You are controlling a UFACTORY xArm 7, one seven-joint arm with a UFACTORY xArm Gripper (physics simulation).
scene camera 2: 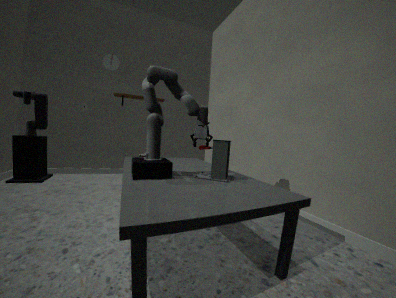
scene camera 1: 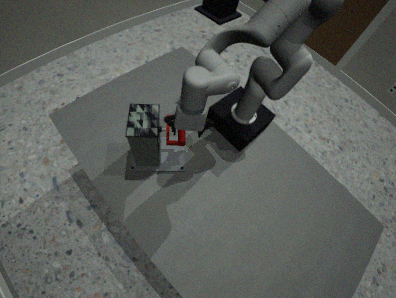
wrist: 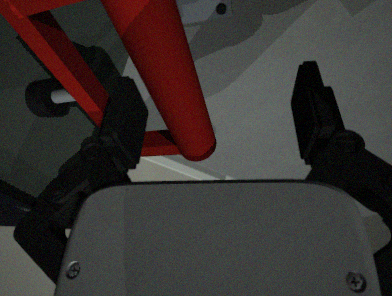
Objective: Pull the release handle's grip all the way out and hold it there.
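I can see my own gripper (scene camera 1: 187,133), and the wrist view shows me the gripper (wrist: 214,88) too.
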